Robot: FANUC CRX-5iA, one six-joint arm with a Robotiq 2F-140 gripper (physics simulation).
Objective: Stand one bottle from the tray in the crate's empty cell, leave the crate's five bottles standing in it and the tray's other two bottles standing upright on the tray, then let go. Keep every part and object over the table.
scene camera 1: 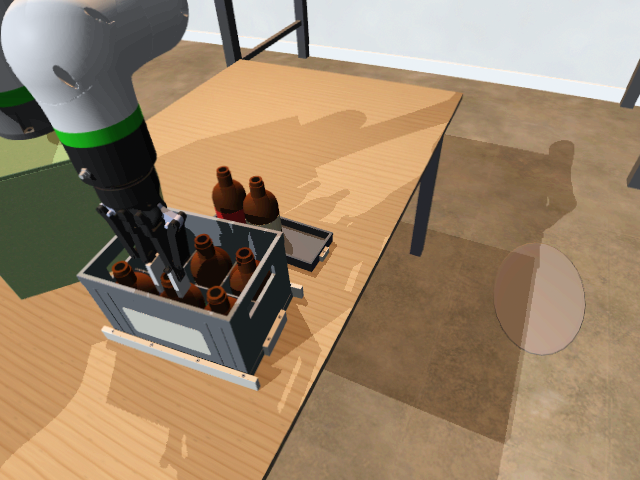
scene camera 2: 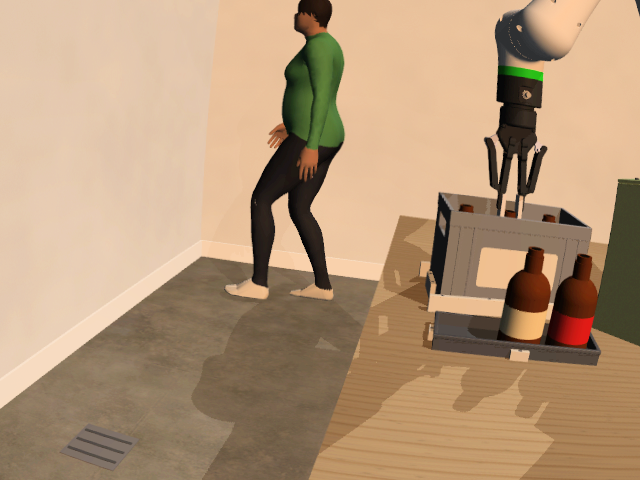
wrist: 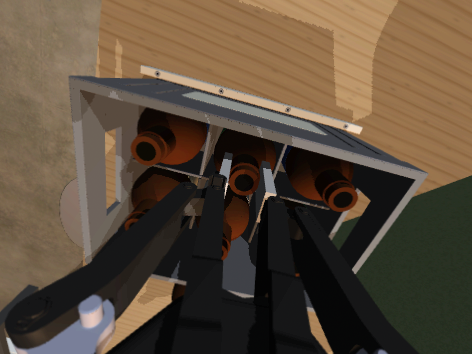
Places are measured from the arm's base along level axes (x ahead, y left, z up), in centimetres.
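Pixels of known places: gripper, fingertip midpoint: (scene camera 1: 174, 288) (wrist: 244, 169); arm's base, link origin: (scene camera 1: 35, 115).
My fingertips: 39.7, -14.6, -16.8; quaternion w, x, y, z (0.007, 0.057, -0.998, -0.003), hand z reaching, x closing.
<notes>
For each thing: its middle in the pictures, then the offset to it from my fingertips, as dx, dy, dz. Level surfaces: height alone.
- brown bottle, body centre: (wrist: 244, 154) (scene camera 1: 182, 305) +0.0, +0.0, -4.5
- grey crate, body centre: (wrist: 234, 183) (scene camera 1: 196, 287) (scene camera 2: 507, 254) -0.1, +4.0, -4.3
- red-label bottle, body centre: (scene camera 2: 575, 303) (scene camera 1: 229, 198) -8.7, +27.8, -4.9
- cream-label bottle, body centre: (scene camera 2: 527, 297) (scene camera 1: 261, 209) -0.3, +27.2, -4.9
- dark tray, body centre: (scene camera 2: 516, 338) (scene camera 1: 267, 233) +0.0, +27.2, -11.8
- wooden table, surface height: dz -13.1
My gripper (scene camera 1: 167, 281) (scene camera 2: 510, 211) (wrist: 244, 169) is shut on the neck of a brown bottle (scene camera 1: 188, 296) (wrist: 244, 179). This bottle is upright in the middle cell of the crate's row by the label wall seen in scene camera 1, its mouth about level with its neighbours' mouths. The grey crate (scene camera 1: 165, 330) (scene camera 2: 465, 258) (wrist: 80, 150) holds brown bottles in the cells around it; the fingers partly hide the far row. A red-label bottle (scene camera 1: 228, 196) (scene camera 2: 572, 310) and a cream-label bottle (scene camera 1: 261, 206) (scene camera 2: 524, 304) stand upright on the dark tray (scene camera 1: 305, 242) (scene camera 2: 465, 345).
Pale rails (scene camera 1: 180, 356) (wrist: 255, 100) flank the crate on the wooden table (scene camera 1: 268, 93) (scene camera 2: 439, 428). A dark green box (scene camera 1: 41, 232) (scene camera 2: 628, 258) (wrist: 430, 250) stands beside the crate. The table edge runs past the crate's other end. A person (scene camera 2: 315, 93) stands on the floor.
</notes>
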